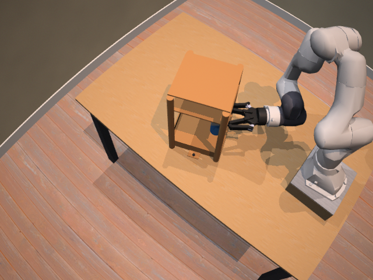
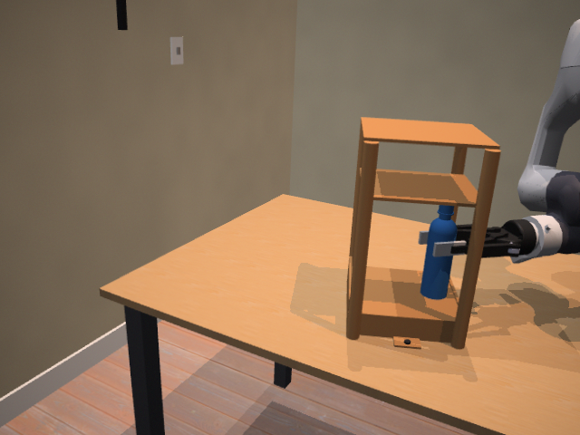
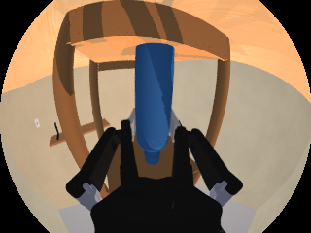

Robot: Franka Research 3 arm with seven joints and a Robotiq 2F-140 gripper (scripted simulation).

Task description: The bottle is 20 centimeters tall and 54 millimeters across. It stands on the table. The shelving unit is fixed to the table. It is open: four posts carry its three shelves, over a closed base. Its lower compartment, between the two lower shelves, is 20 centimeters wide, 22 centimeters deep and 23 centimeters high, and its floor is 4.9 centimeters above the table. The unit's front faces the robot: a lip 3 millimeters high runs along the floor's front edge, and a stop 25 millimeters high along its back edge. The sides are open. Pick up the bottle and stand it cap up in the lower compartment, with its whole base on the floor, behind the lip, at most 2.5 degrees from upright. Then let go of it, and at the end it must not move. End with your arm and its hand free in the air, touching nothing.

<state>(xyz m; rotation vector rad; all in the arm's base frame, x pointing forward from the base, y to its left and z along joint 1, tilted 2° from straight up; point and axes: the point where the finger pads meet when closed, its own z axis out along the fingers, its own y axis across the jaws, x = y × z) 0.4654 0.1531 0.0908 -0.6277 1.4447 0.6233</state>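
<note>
Right now the shelving unit is 60 mm ahead of my hand, 30 mm to the left of it and 30 mm above it.
</note>
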